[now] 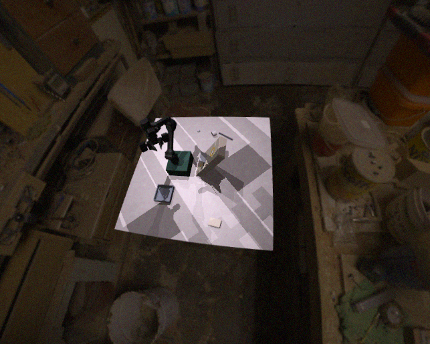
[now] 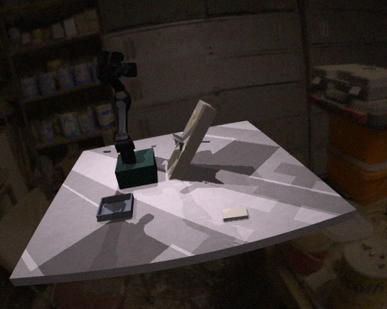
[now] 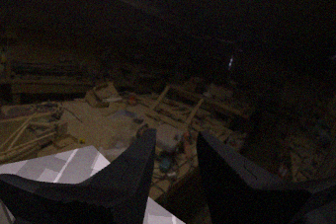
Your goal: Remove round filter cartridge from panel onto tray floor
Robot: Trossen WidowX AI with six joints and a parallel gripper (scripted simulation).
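The round filter cartridge lies 250 mm ahead of my gripper tip, 230 mm to the left of it and 330 mm below it. From my gripper tip the other things lie so: beige service panel (210 mm ahead, 230 mm to the left, 410 mm below); ledge (160 mm ahead, 230 mm to the left, 420 mm below); dark tray (180 mm behind, 60 mm to the right, 570 mm below).
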